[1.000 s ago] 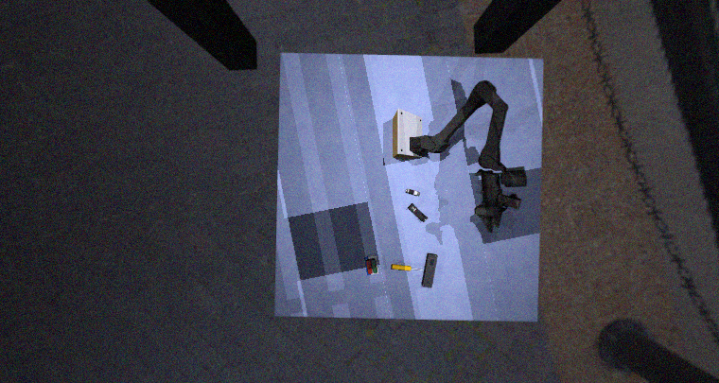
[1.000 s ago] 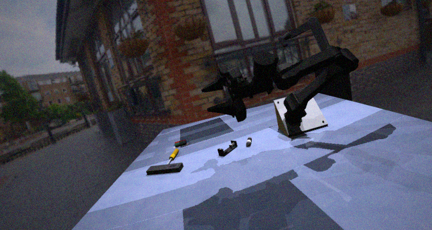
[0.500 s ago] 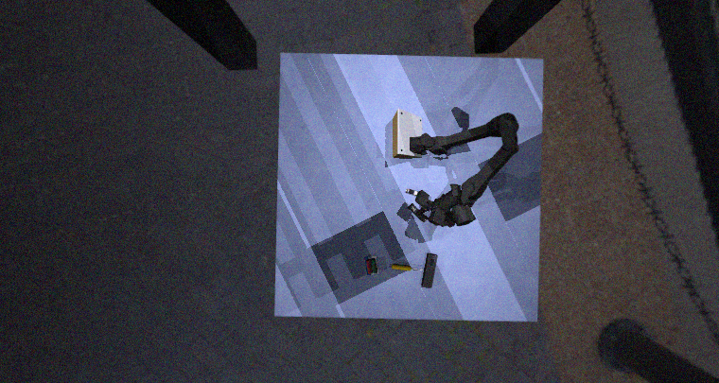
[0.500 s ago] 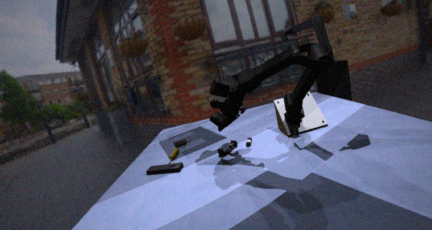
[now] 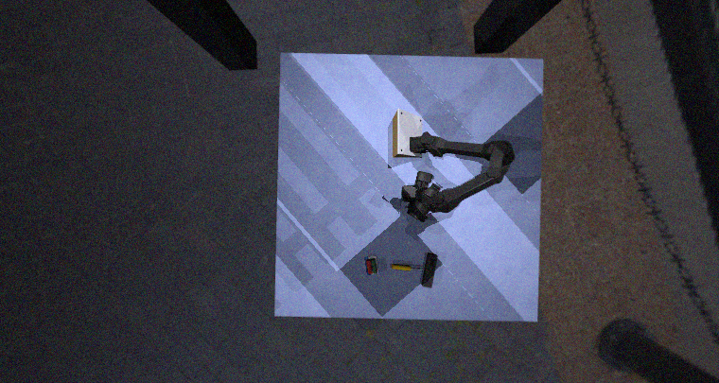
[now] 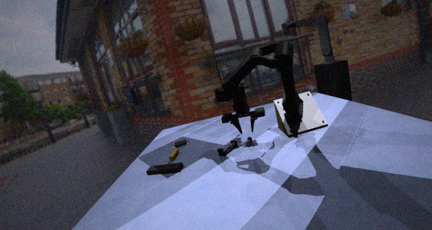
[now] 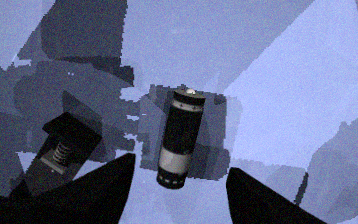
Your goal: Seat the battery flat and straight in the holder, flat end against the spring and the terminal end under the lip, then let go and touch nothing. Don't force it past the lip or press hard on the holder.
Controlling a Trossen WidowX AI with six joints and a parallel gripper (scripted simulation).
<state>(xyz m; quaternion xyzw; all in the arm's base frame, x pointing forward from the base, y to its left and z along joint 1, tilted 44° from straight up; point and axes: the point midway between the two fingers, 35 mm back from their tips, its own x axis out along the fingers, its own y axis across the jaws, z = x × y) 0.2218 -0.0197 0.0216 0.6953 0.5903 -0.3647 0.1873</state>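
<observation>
Right now the battery is 40 mm below my gripper tip. The rest, counted from my gripper tip: yellow screwdriver: 370 mm ahead, 40 mm below, 30 mm to the right.
</observation>
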